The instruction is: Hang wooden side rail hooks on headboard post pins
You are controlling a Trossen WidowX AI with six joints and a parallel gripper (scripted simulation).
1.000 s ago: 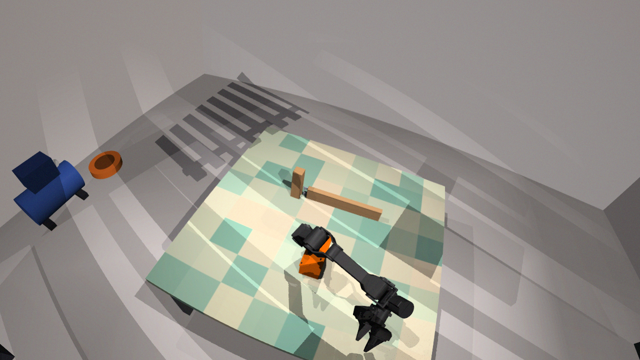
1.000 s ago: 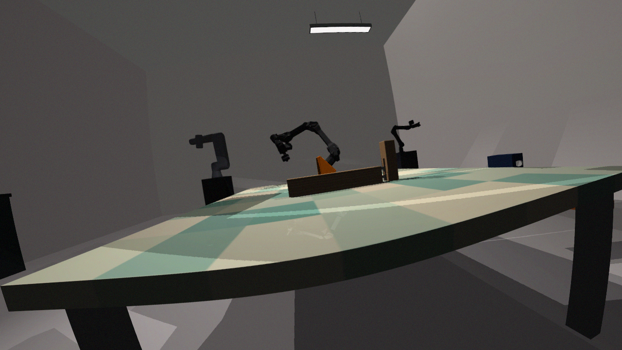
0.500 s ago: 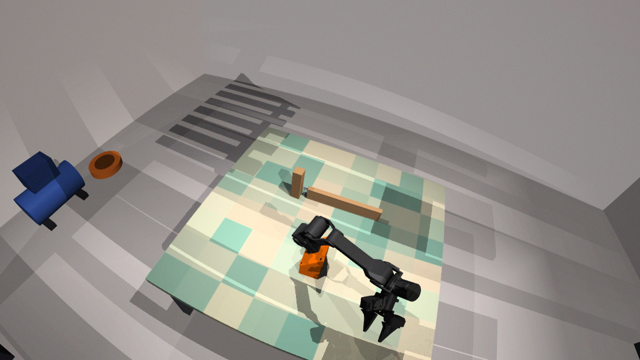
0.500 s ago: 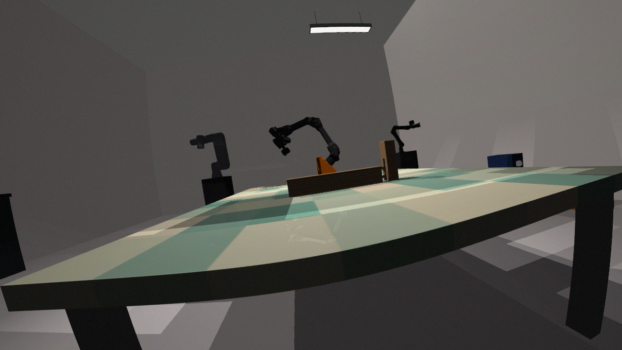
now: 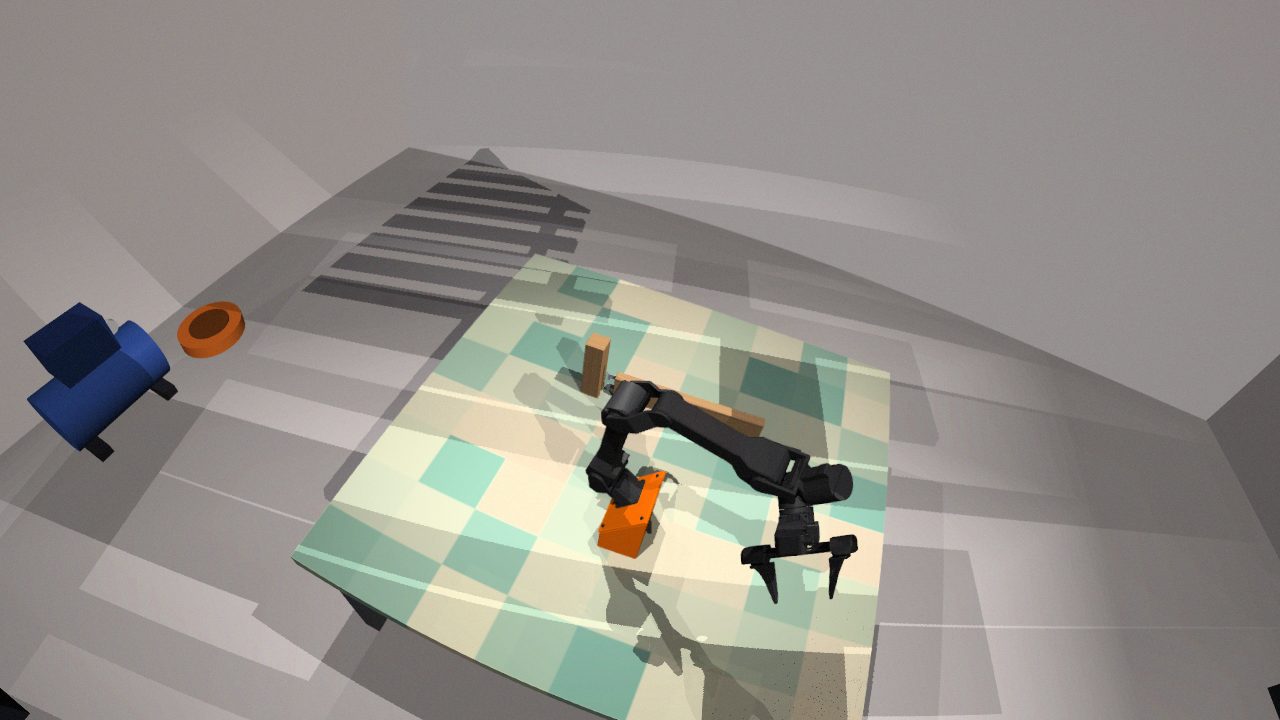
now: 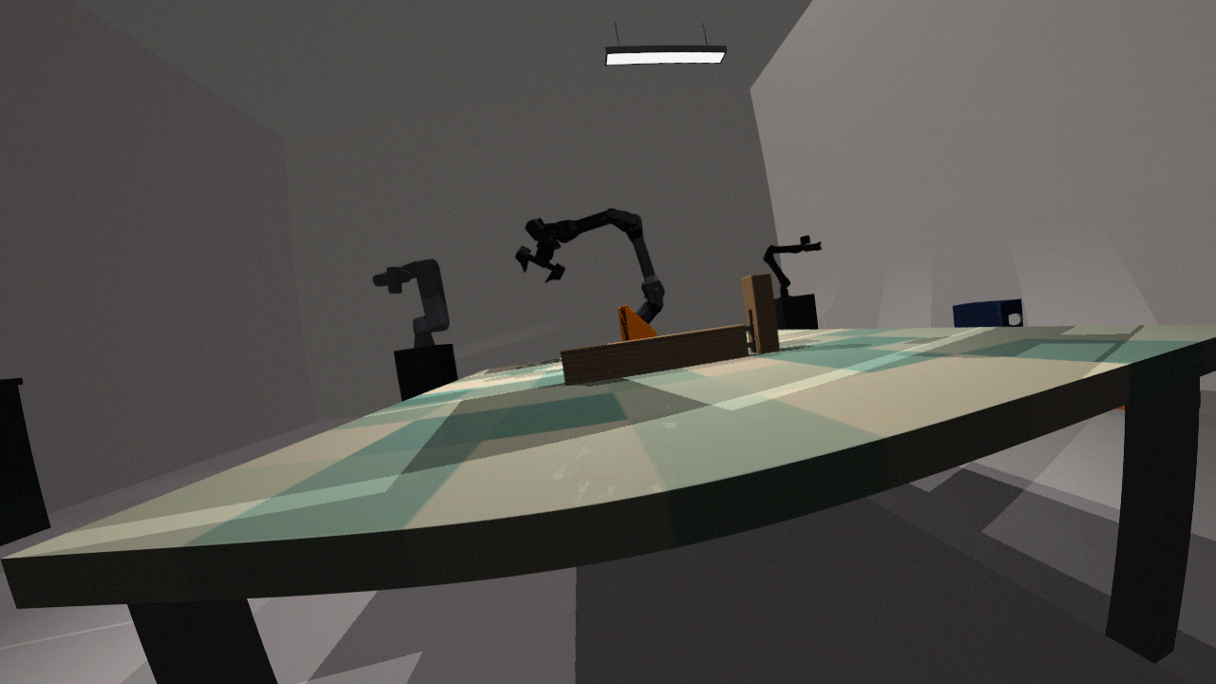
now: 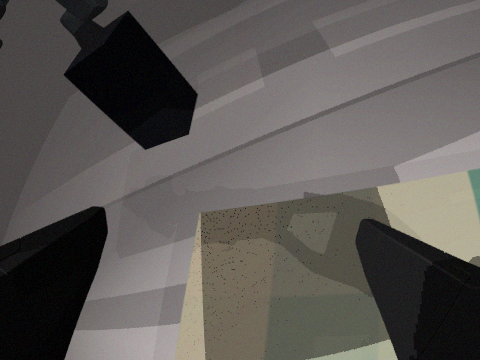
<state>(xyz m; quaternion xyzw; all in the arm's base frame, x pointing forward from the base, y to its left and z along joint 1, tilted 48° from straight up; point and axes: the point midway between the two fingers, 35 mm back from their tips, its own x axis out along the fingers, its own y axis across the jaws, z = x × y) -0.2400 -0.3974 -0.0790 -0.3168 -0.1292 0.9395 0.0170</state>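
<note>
Right now my gripper tip is 620 mm short of the headboard post, 530 mm to the right of it and 260 mm above it.
</note>
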